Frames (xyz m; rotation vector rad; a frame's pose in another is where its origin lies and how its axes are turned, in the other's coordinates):
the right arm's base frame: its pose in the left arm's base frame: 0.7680 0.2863 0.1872 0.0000 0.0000 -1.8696
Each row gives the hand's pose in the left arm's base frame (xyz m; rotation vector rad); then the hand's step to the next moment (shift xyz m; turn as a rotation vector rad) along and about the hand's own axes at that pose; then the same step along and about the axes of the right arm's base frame.
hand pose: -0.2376 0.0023 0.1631 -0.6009 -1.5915 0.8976
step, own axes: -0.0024 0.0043 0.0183 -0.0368 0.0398 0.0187
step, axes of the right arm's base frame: 0.0086 -0.0158 -0.0058 0.0139 -0.0103 -0.0547
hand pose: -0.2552 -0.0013 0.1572 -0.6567 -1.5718 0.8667
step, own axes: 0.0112 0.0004 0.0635 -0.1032 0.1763 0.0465
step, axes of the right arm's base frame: 0.0207 -0.0610 0.0022 0.0020 -0.0375 -0.2061
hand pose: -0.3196 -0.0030 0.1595 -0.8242 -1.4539 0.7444
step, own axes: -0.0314 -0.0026 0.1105 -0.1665 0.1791 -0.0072
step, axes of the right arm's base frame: 0.0560 -0.0983 -0.0200 0.0372 0.0297 -0.2400
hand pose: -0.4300 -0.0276 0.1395 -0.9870 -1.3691 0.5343
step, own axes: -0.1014 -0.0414 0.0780 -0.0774 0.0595 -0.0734
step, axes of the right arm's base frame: 0.1093 -0.0727 -0.0292 0.0287 0.0822 -0.0857
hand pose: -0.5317 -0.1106 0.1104 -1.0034 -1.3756 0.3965
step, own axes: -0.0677 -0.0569 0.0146 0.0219 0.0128 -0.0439
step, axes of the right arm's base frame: 0.0872 -0.0206 0.0003 -0.0222 0.0447 0.0088
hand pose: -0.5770 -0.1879 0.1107 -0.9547 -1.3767 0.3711
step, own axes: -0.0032 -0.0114 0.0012 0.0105 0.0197 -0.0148
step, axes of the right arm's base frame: 0.0098 -0.0024 0.0063 -0.0199 0.0167 -0.0065
